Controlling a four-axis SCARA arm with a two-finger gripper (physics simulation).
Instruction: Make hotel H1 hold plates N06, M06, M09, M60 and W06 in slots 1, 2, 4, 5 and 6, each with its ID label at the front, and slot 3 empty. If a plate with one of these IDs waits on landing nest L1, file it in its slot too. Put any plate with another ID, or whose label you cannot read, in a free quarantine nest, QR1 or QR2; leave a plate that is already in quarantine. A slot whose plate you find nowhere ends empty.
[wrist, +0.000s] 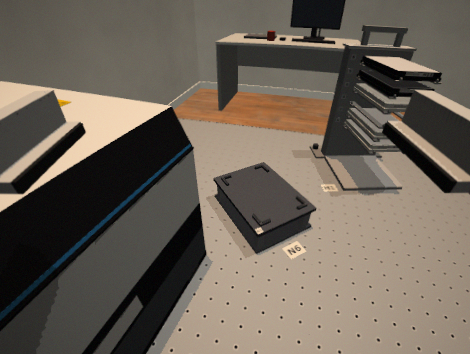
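Note:
Hotel H1 (339, 102) stands at the upper right in the wrist view, with its label (328, 188) on the floor plate before it. It holds several stacked plates: a pale-topped one with dark sides (400, 65) at the top, a dark one (382, 83) under it, and lighter grey ones (367, 121) lower down. Their ID labels are too small to read, and the right finger hides part of the stack. My gripper (234, 108) is open and empty, its fingers at the left and right edges of the view. Landing nest L1, QR1 and QR2 cannot be made out.
A dark nest block (262, 197) with corner brackets and no plate stands in the middle; its label (294, 249) seems to read N6. A large instrument (165, 185) with a blue stripe fills the left. A desk (227, 75) with a monitor (317, 14) stands behind.

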